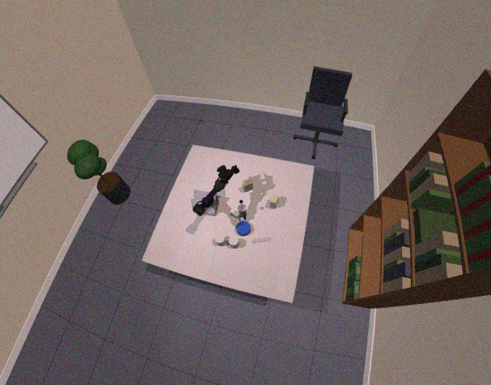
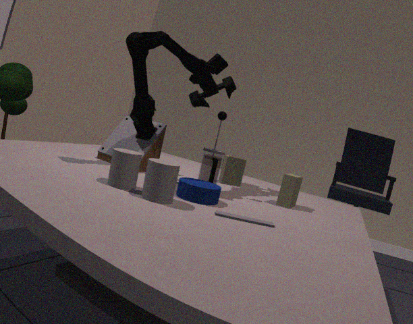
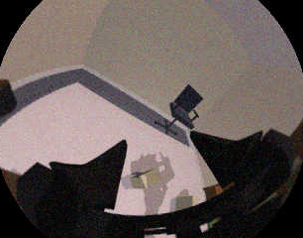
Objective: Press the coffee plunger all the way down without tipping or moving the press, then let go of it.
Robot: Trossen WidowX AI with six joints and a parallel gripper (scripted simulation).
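The coffee press lies 140 mm ahead of my gripper tip, 280 mm to the right of it and 190 mm below it. From my gripper tip the other things lie so: blue disc: 160 mm ahead, 400 mm to the right, 290 mm below.
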